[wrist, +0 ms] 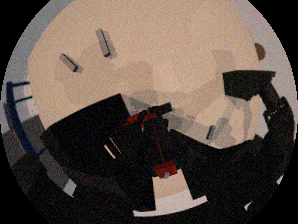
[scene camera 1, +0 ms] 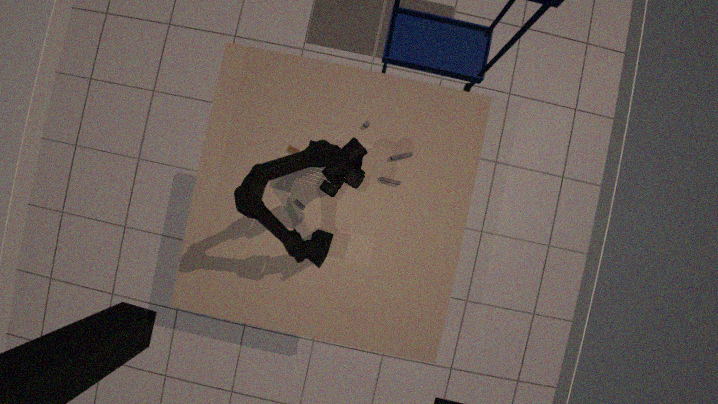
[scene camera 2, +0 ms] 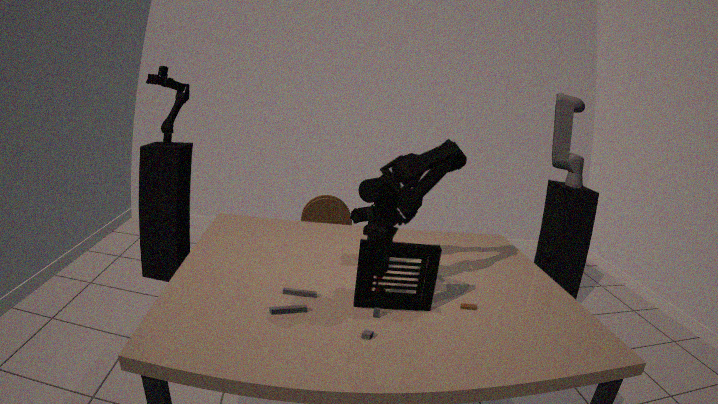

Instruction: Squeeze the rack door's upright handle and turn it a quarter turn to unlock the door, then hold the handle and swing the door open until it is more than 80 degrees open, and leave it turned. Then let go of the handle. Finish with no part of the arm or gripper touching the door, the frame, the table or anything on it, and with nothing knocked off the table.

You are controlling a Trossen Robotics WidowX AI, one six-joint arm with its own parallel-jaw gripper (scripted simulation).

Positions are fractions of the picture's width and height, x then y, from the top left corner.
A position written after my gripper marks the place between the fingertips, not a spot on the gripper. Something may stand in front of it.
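Scene camera 2 shows my gripper (scene camera 2: 0.53, 0.63); the wrist view shows the gripper (wrist: 0.53, 0.60) too.
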